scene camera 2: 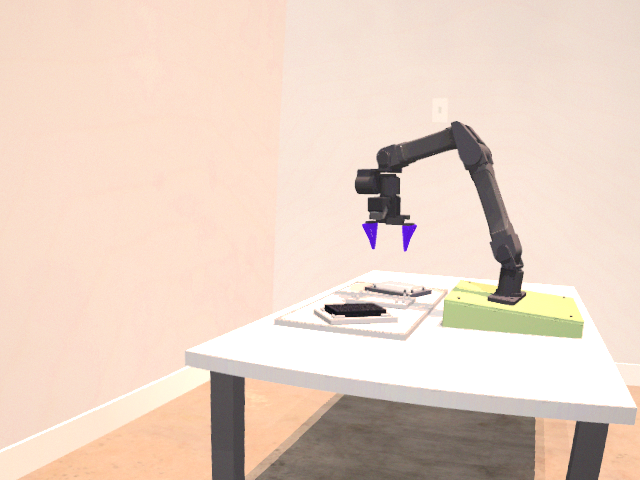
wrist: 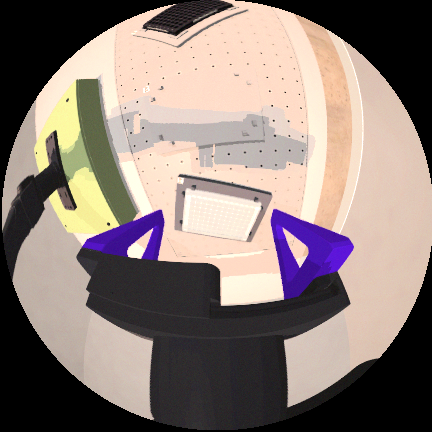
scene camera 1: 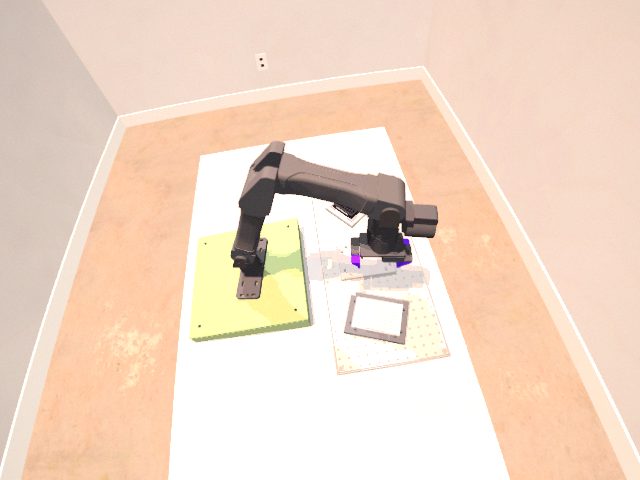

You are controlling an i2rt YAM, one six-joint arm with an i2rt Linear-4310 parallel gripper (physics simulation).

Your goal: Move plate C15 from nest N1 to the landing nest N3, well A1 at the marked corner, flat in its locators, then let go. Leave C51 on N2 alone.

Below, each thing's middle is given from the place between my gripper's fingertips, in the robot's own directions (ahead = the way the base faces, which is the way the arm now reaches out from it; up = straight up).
I see the black well plate (scene camera 2: 356, 309) 50 mm behind my hand, 310 mm to the left of it and 110 mm below it.
